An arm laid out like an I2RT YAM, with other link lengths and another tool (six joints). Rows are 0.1 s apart.
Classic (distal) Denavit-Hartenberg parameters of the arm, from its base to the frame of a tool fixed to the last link. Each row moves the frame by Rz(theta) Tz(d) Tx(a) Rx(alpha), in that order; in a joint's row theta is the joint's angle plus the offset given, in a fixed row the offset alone. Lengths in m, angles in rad.
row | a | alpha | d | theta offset
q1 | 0.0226 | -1.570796 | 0.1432 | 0
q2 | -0.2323 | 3.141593 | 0 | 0
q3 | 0.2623 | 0 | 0 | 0.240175
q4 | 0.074 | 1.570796 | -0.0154 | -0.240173
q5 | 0 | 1.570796 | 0.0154 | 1.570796
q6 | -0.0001 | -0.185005 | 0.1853 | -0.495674
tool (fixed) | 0 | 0 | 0.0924 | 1.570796
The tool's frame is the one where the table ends.
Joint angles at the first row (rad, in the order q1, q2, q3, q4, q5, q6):
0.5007 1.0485 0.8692 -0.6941 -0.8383 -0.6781
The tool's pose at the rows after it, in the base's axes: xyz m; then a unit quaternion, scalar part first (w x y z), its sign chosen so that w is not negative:
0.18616 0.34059 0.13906 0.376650 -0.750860 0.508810 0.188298
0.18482 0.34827 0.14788 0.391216 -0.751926 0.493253 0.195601
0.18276 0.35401 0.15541 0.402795 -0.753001 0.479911 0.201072
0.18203 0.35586 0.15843 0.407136 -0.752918 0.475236 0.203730
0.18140 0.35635 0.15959 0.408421 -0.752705 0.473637 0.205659
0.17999 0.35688 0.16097 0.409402 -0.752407 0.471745 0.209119
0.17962 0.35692 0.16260 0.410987 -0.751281 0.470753 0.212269
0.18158 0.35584 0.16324 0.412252 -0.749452 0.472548 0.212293
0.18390 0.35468 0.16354 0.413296 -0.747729 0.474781 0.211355
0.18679 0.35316 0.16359 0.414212 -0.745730 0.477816 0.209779
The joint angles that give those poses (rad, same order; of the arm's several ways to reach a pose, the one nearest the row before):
0.4984 1.0511 0.8692 -0.6891 -0.8379 -0.6781
0.5034 1.0550 0.8696 -0.6552 -0.8677 -0.6781
0.5083 1.0550 0.8696 -0.6300 -0.8909 -0.6784
0.5083 1.0550 0.8696 -0.6212 -0.9016 -0.6784
0.5072 1.0550 0.8696 -0.6197 -0.9077 -0.6788
0.5056 1.0550 0.8696 -0.6197 -0.9169 -0.6793
0.5007 1.0550 0.8696 -0.6194 -0.9272 -0.6796
0.4927 1.0550 0.8696 -0.6193 -0.9314 -0.6800
0.4854 1.0550 0.8696 -0.6190 -0.9329 -0.6800
0.4770 1.0550 0.8696 -0.6189 -0.9333 -0.6800

